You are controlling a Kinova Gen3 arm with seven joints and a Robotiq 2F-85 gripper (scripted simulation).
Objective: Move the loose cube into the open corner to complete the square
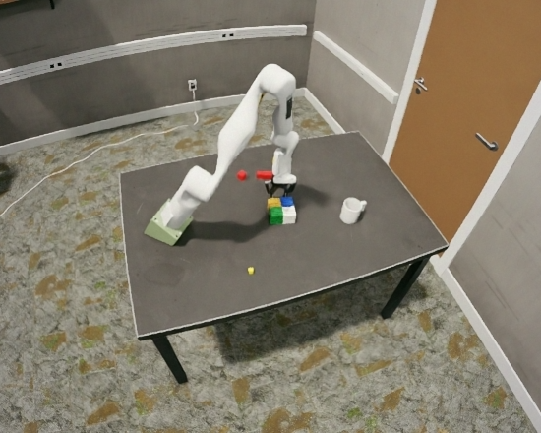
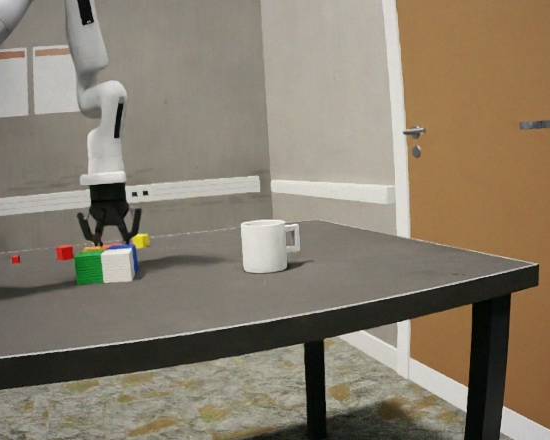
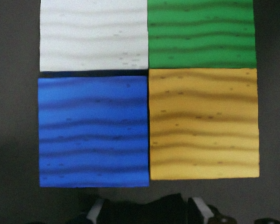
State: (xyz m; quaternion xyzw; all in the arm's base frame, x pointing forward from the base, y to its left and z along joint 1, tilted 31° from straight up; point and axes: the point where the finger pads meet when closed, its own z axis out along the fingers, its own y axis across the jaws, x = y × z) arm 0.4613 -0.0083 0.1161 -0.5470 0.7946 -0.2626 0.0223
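My gripper is now 60 mm to the left of the blue cube and 10 mm above it. From my hand the other things lie so: white mug: 220 mm ahead, 230 mm to the right; tiny yellow cube: 290 mm behind, 260 mm to the right, 30 mm below; red bar: 40 mm ahead, 160 mm to the left, 20 mm below.
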